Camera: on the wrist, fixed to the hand. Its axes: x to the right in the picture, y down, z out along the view.
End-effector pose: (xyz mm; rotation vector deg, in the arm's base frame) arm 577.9 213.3 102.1 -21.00 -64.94 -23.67
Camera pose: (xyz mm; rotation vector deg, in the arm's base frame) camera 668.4 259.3 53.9 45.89 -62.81 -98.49
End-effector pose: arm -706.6 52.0 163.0 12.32 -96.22 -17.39
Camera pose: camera -634.3 135.8 182.5 94.00 -58.59 -74.90
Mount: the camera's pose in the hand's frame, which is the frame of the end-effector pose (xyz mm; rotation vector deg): -17.5 88.0 -67.6 7.35 8.42 -92.91
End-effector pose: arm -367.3 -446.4 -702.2 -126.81 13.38 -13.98
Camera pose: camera -408.7 -546.2 -733.2 -99.56 -85.81 -68.86
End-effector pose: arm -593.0 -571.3 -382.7 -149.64 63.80 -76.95
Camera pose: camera -699.6 -606.4 -379.0 122.27 58.76 56.38
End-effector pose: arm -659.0 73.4 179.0 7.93 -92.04 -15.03
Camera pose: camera -584.4 157.0 186.7 87.00 -58.38 -75.92
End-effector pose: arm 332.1 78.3 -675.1 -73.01 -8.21 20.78
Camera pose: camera 319.9 32.5 -777.0 -41.20 -52.62 -62.41
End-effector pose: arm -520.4 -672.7 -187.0 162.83 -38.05 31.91
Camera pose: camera -596.6 -727.2 -125.0 132.47 90.92 23.25
